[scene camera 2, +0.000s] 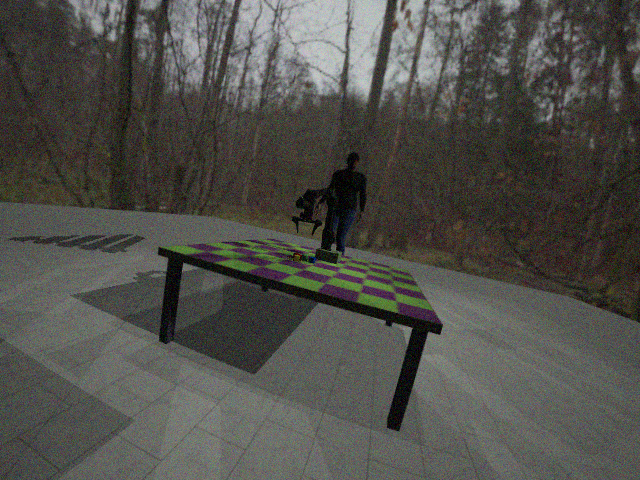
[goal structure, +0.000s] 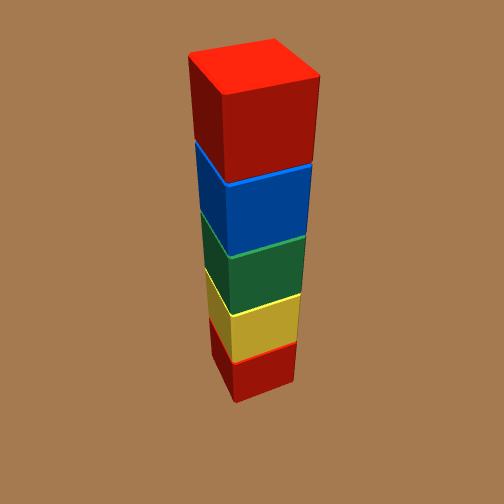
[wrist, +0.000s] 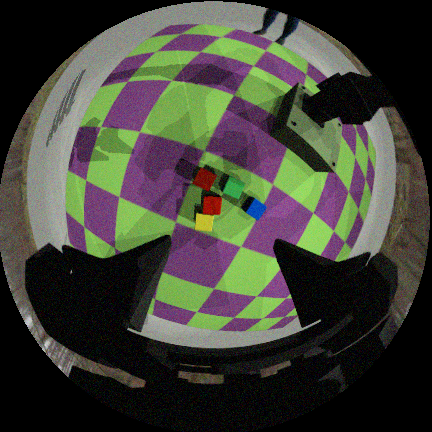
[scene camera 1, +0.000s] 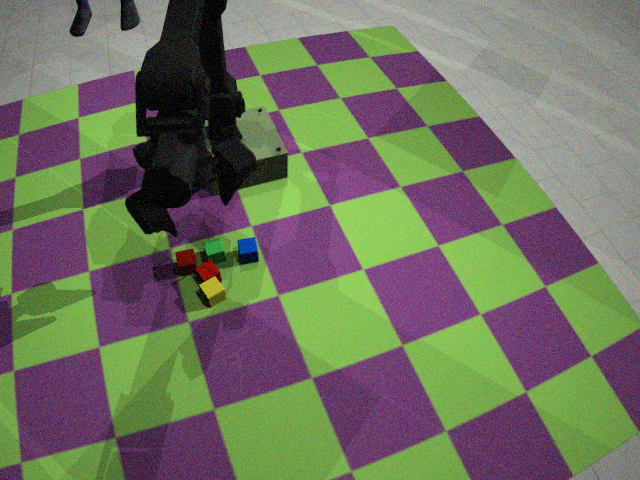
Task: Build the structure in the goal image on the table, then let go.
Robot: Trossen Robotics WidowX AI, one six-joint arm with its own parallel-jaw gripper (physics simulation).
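Frame: origin at the arm's base, x down, y right, z back, level; metres.
Where they show: gripper, fingertip midpoint: (scene camera 2: 304, 234) (wrist: 224, 242) (scene camera 1: 200, 218); arm's base, link origin: (scene camera 2: 326, 249) (wrist: 313, 109) (scene camera 1: 223, 133).
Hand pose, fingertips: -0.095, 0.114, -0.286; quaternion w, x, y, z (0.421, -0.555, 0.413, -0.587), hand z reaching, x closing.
Things, the pixels of their top centre, and the offset from my fingertips, as dx, dy, dz.
- green cube, top centre: (scene camera 1: 213, 246) (wrist: 233, 187) +0.135, -0.017, +0.044
- dark red cube, top centre: (wrist: 203, 178) (scene camera 1: 185, 257) +0.135, +0.037, +0.040
- blue cube, top centre: (scene camera 1: 247, 245) (wrist: 256, 209) +0.135, -0.075, +0.022
- second red cube, top centre: (scene camera 1: 207, 270) (wrist: 211, 205) +0.135, +0.008, -0.001
- yellow cube, top centre: (scene camera 1: 211, 287) (wrist: 203, 222) +0.135, +0.011, -0.037
A green cube (scene camera 1: 214, 249) (wrist: 233, 187) lies between a dark red cube (scene camera 1: 186, 261) (wrist: 204, 178) and a blue cube (scene camera 1: 248, 250) (wrist: 256, 209), with gaps between them. A second red cube (scene camera 1: 208, 271) (wrist: 212, 205) lies close beside a yellow cube (scene camera 1: 212, 291) (wrist: 204, 222); whether these two touch is hard to tell. The cubes are tiny in the second scene view. My gripper (scene camera 1: 201, 219) (scene camera 2: 305, 233) (wrist: 224, 242) is open and empty, high above the table, with the cubes ahead of its fingertips in the wrist view.
The table (scene camera 1: 356, 408) (scene camera 2: 302, 294) has a green and purple checkered top. The arm's box-shaped base (scene camera 1: 266, 167) (scene camera 2: 327, 255) (wrist: 305, 135) stands behind the cubes. A person (scene camera 2: 348, 193) stands beyond the table.
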